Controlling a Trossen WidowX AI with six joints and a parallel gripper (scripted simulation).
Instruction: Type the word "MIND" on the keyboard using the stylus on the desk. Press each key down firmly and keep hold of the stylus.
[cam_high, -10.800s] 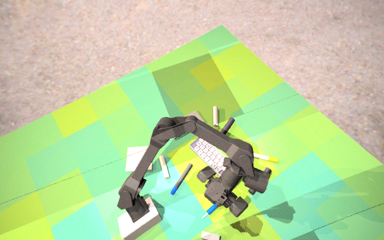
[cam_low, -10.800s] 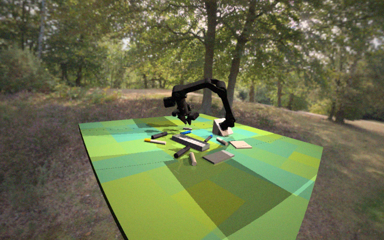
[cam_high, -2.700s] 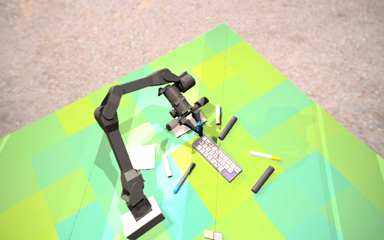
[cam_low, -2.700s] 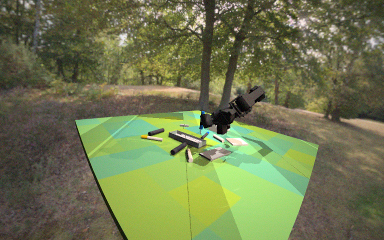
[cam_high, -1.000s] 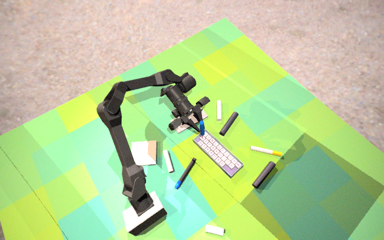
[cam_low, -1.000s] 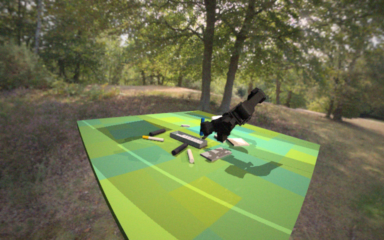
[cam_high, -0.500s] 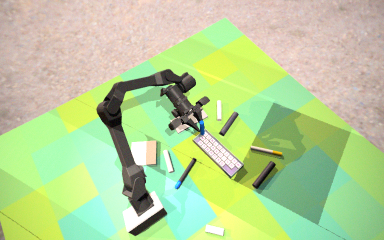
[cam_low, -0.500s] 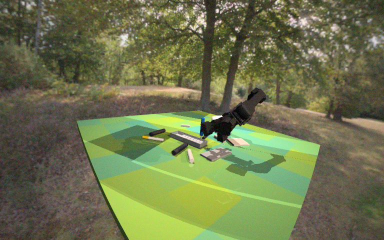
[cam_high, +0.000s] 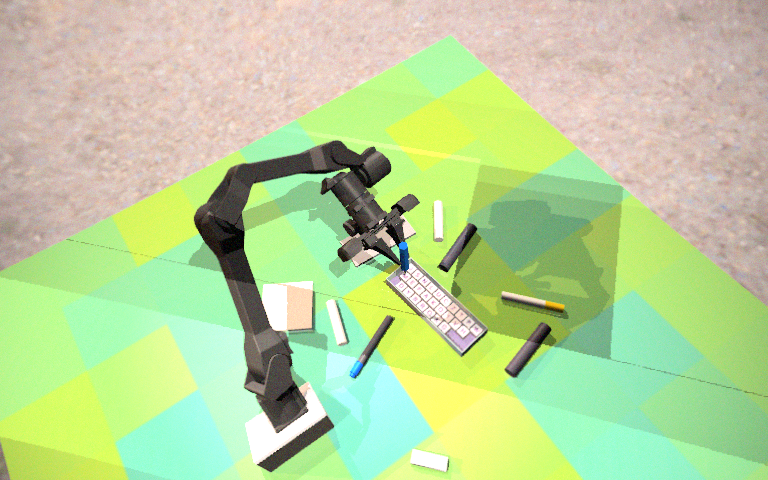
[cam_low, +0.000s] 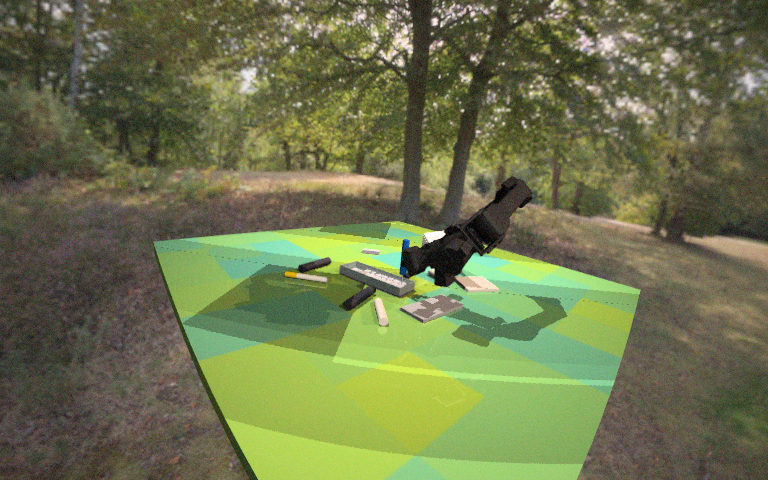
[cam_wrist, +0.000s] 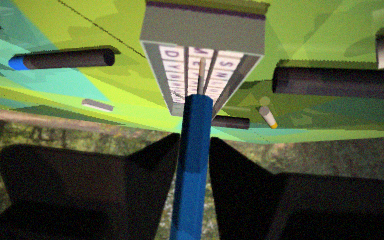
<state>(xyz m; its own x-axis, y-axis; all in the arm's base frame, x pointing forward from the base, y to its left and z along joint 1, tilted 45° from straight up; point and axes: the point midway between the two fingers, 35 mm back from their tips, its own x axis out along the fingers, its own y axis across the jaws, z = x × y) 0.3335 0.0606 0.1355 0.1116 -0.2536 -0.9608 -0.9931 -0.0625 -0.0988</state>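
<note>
Now: the M key 60 mm below my gripper tip. Round my gripper tip: grey slab: 10 mm ahead, 120 mm to the left, 70 mm below; then N key: 20 mm ahead, 40 mm to the right, 60 mm below; then blue stylus: 10 mm below.
</note>
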